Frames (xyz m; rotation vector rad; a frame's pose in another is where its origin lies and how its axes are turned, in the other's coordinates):
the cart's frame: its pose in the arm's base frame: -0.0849 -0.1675 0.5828 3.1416 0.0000 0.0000
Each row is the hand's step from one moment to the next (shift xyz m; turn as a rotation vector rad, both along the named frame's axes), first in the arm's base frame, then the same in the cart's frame.
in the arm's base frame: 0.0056 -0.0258 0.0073 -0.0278 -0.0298 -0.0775
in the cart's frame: 0.0056 0.0258 -0.0073 -0.0278 0.0298 0.0775
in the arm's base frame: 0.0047 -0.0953 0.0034 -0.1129 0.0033 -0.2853
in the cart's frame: 0.0047 0.0953 -0.0034 -0.1129 -0.0033 0.2853
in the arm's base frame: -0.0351 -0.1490 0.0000 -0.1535 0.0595 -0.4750
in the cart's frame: -0.0351 0.1490 0.0000 -0.1535 -0.0595 0.4750
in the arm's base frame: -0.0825 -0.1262 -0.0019 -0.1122 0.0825 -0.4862
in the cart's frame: -0.0825 0.1262 0.0019 -0.1122 -0.0825 0.4862
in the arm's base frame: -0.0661 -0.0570 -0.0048 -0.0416 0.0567 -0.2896
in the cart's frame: -0.0661 0.0570 0.0048 -0.0416 -0.0567 0.2896
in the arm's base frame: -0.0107 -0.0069 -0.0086 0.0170 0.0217 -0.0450
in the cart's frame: -0.0107 0.0069 0.0086 0.0170 -0.0217 0.0450
